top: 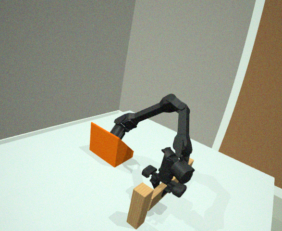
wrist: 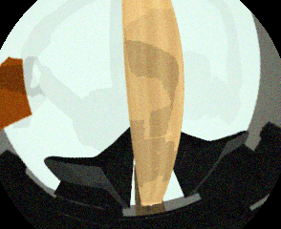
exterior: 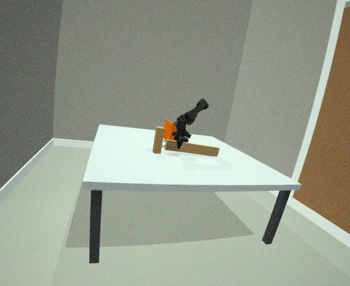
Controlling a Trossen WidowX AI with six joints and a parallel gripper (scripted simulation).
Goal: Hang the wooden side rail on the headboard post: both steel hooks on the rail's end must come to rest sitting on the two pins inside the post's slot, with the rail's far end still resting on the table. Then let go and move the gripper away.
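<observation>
The wooden headboard post is 15 cm to the right of my gripper tip, 4 cm above it and 2 cm behind it.
</observation>
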